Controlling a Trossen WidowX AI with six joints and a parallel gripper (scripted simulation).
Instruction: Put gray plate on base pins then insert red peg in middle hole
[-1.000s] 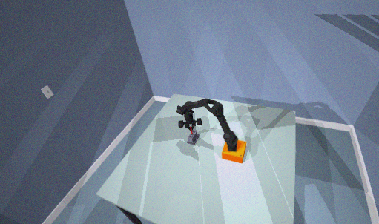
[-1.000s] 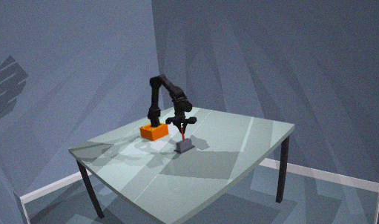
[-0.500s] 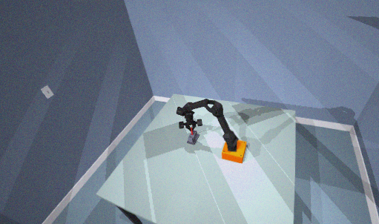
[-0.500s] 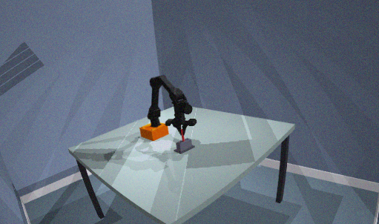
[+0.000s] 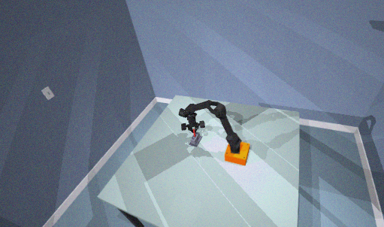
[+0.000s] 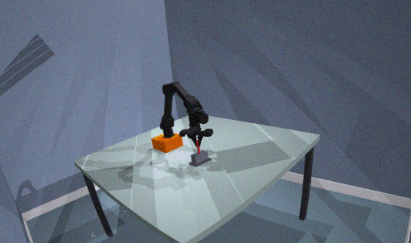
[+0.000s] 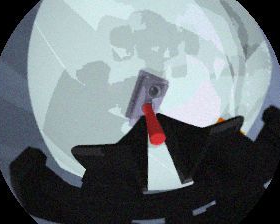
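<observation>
Now: gripper tip right at the red peg. From my gripper tip the other things lie so: gray plate: 5 cm below.
</observation>
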